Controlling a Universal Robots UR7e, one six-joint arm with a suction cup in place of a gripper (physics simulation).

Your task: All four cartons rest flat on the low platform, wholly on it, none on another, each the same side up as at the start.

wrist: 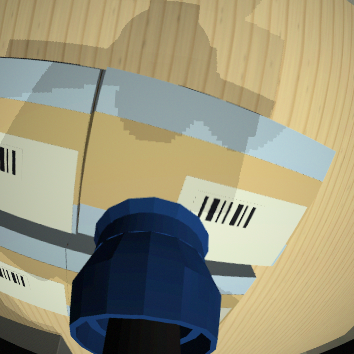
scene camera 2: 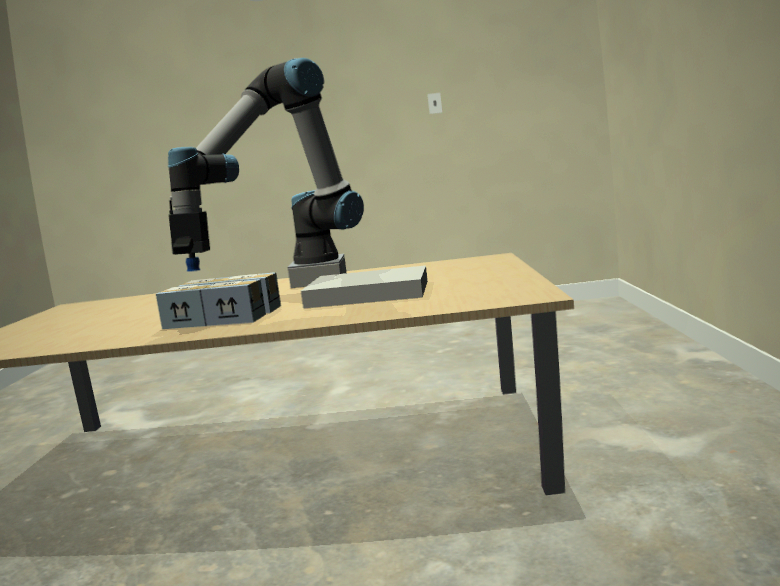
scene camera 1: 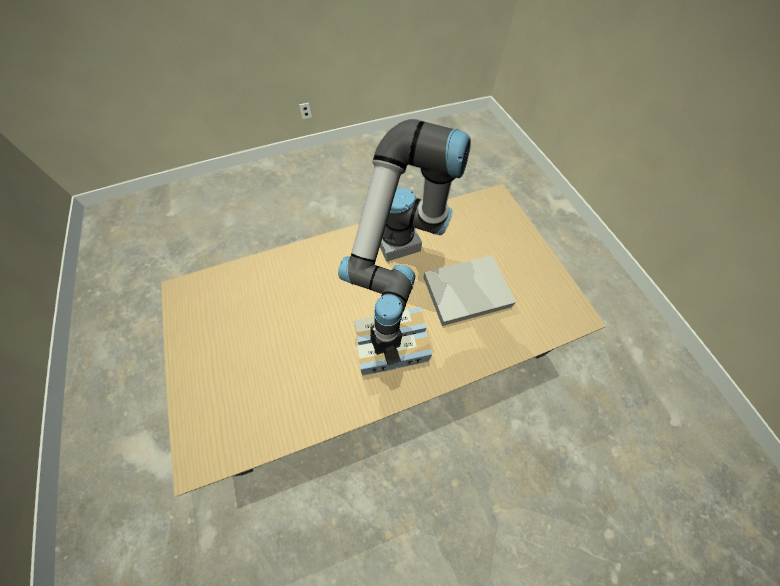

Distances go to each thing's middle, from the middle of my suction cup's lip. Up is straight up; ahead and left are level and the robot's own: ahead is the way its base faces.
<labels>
Right now the low grey platform [scene camera 1: 470, 289] is 440 mm to the left of my suction cup, 140 mm behind it and 130 mm below it.
</labels>
